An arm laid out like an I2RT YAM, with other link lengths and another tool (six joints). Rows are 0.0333 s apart.
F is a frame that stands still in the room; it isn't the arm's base.
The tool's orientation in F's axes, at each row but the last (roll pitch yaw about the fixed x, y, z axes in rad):
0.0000, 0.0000, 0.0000
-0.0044, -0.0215, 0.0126
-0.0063, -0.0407, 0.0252
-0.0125, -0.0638, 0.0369
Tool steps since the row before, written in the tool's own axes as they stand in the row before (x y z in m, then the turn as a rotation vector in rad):
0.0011, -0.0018, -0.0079, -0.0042, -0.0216, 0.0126
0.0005, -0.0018, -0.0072, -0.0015, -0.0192, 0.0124
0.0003, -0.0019, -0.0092, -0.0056, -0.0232, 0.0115
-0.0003, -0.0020, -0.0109, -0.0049, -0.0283, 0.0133
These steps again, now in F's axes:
0.0011, -0.0018, -0.0079, -0.0042, -0.0216, 0.0126
0.0007, -0.0018, -0.0072, -0.0015, -0.0192, 0.0124
0.0007, -0.0019, -0.0092, -0.0055, -0.0233, 0.0114
0.0005, -0.0021, -0.0109, -0.0047, -0.0283, 0.0133

